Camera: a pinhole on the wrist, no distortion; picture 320 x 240 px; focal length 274.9 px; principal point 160.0 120.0 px. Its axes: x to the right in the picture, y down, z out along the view. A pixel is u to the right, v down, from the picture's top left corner.
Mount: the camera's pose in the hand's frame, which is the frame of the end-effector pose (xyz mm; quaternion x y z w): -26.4 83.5 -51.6 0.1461 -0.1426 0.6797 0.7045
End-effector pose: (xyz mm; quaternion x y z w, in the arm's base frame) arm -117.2 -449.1 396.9 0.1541 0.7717 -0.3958 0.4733
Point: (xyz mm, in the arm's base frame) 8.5 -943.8 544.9
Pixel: 77.6 161.4
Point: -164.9 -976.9 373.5
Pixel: 50.2 46.3
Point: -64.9 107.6 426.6
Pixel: behind the camera
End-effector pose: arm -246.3 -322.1 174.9 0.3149 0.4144 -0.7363 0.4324
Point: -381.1 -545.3 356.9
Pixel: 127.6 105.6
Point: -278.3 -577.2 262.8
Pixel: 216.7 66.9
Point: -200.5 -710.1 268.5
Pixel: 309.8 70.1
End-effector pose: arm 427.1 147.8 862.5 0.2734 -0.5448 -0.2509 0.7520
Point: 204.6 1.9 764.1
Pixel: 43.0 118.9
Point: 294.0 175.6 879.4
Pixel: 180.2 146.5
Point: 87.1 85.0 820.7
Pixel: 145.9 155.2
